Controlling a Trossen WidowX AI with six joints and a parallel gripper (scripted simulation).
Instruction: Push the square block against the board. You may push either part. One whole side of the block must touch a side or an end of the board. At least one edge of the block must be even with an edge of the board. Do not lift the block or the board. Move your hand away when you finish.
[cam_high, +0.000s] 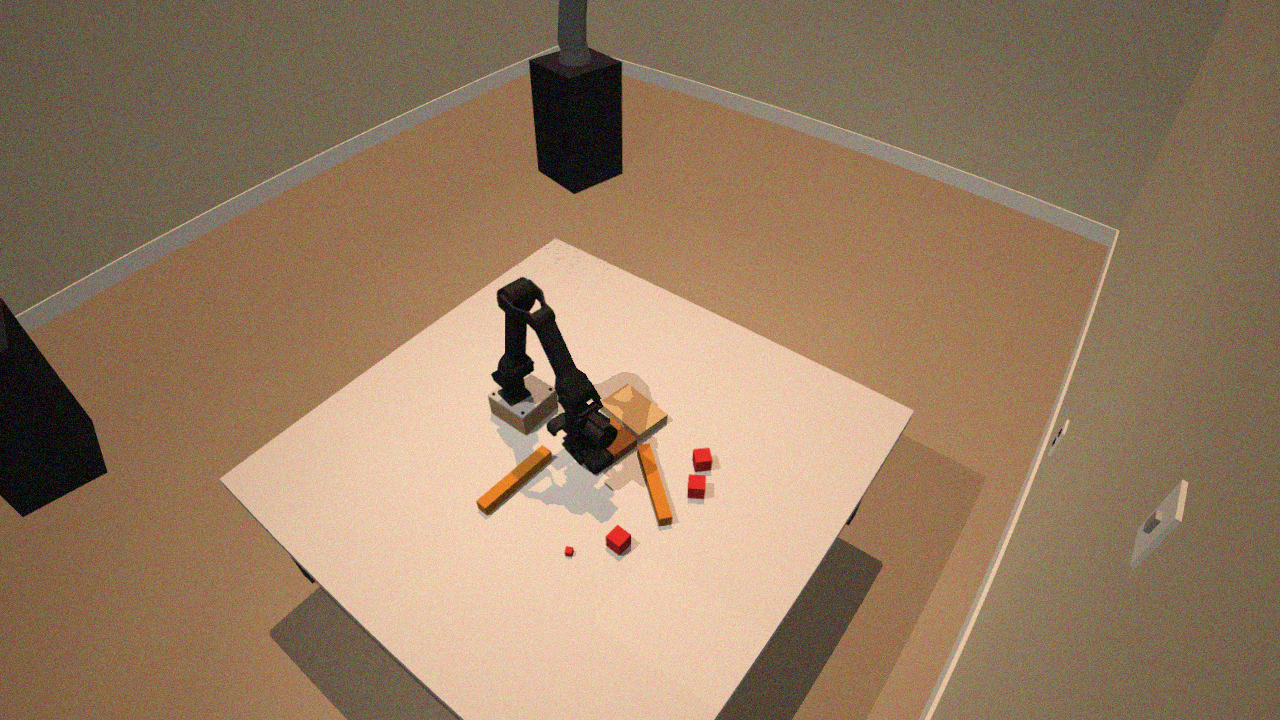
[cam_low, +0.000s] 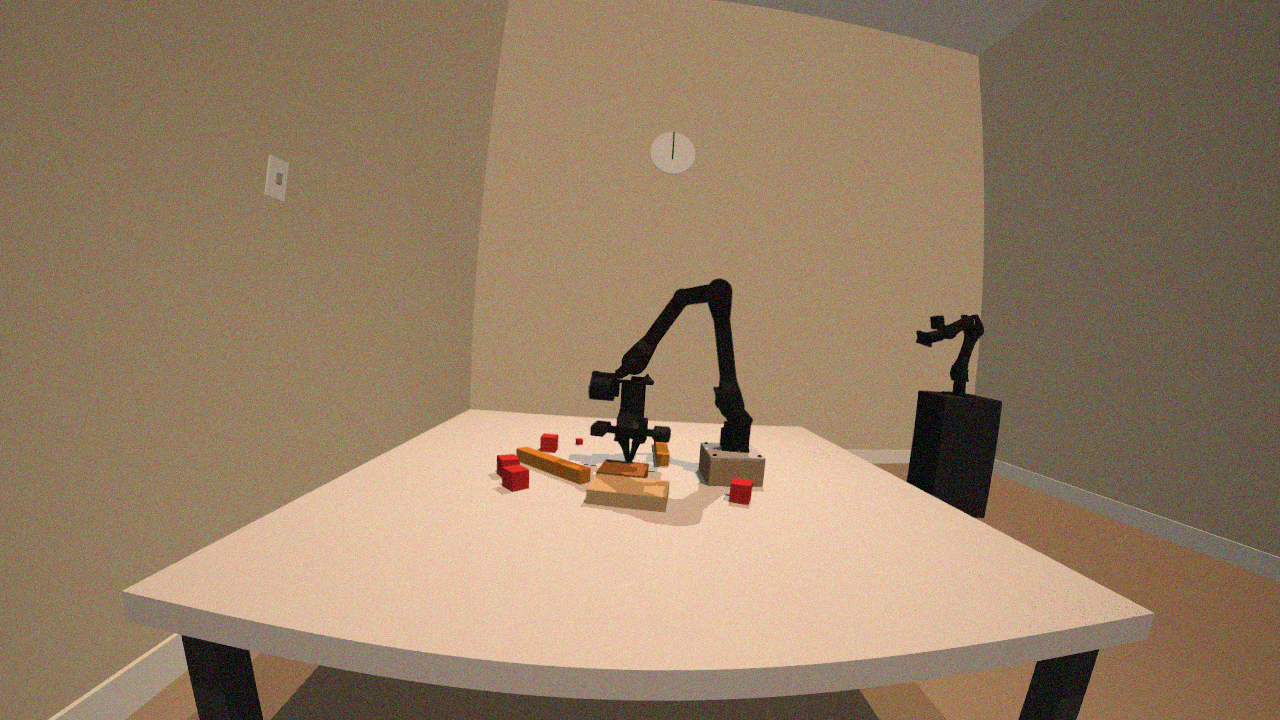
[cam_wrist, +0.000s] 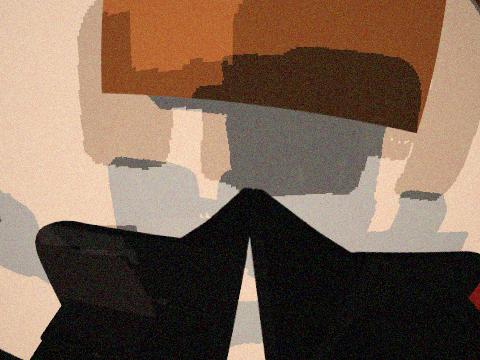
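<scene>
The square block lies 9 cm to the left of my gripper tip and 1 cm above it. Also, from my gripper tip: flat tan block (4 cm behind, 20 cm to the left, 1 cm above).
</scene>
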